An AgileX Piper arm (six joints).
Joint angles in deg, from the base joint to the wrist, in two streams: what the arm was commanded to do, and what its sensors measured. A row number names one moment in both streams.
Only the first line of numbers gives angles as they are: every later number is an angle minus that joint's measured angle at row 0.
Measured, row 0:
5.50, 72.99, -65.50, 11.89, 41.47, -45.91
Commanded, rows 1 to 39:
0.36, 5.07, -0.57, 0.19, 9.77, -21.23
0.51, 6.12, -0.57, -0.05, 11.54, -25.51
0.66, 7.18, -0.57, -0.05, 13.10, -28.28
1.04, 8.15, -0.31, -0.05, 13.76, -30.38
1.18, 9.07, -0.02, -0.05, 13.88, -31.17
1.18, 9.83, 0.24, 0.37, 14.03, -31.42
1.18, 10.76, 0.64, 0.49, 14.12, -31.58
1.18, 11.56, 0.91, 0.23, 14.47, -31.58
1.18, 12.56, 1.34, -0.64, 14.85, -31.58
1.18, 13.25, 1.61, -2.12, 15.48, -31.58
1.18, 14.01, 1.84, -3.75, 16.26, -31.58
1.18, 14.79, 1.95, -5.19, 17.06, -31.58
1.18, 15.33, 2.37, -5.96, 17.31, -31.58
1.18, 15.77, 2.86, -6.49, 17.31, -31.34
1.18, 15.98, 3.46, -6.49, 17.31, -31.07
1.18, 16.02, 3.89, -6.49, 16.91, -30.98
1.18, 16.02, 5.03, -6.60, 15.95, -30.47
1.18, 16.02, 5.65, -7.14, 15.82, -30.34
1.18, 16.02, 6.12, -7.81, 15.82, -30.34
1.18, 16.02, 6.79, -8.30, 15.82, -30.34
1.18, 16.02, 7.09, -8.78, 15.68, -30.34
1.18, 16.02, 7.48, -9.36, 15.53, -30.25
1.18, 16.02, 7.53, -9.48, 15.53, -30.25
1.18, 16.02, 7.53, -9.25, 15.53, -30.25
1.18, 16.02, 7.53, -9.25, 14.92, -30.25
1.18, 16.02, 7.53, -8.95, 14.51, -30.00
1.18, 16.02, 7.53, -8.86, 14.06, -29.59
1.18, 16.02, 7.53, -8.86, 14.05, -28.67
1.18, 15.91, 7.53, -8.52, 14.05, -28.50
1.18, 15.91, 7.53, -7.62, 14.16, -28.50
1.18, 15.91, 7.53, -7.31, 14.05, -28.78
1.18, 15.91, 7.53, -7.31, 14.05, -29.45
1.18, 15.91, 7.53, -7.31, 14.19, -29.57
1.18, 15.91, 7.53, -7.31, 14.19, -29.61
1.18, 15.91, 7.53, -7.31, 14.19, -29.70
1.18, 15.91, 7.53, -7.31, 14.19, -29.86
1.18, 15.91, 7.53, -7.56, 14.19, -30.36
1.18, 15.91, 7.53, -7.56, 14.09, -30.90
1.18, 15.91, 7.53, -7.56, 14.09, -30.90
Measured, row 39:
1.07, 15.95, 7.22, -7.72, 14.53, -29.61
